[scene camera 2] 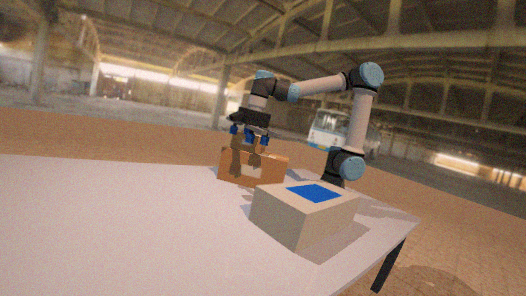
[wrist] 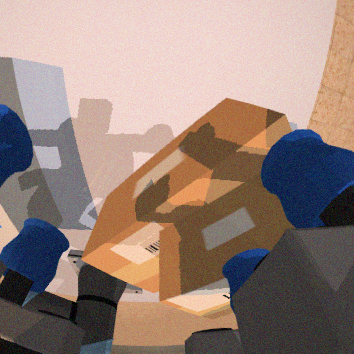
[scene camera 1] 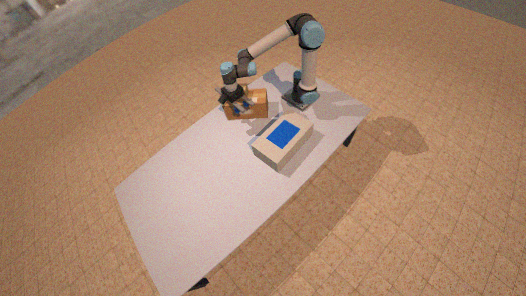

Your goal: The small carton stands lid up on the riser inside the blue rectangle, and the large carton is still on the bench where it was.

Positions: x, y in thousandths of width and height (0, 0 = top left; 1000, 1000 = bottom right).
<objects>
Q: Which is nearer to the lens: the large carton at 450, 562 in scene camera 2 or the beige riser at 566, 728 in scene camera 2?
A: The beige riser.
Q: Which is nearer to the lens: the beige riser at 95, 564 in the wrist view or the small carton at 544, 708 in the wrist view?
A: The small carton.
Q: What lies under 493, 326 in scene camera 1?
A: A large carton.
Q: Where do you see a large carton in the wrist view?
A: At 631, 419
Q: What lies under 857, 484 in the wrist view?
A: My suction head.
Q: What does the beige riser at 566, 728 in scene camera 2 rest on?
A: The table.
</objects>
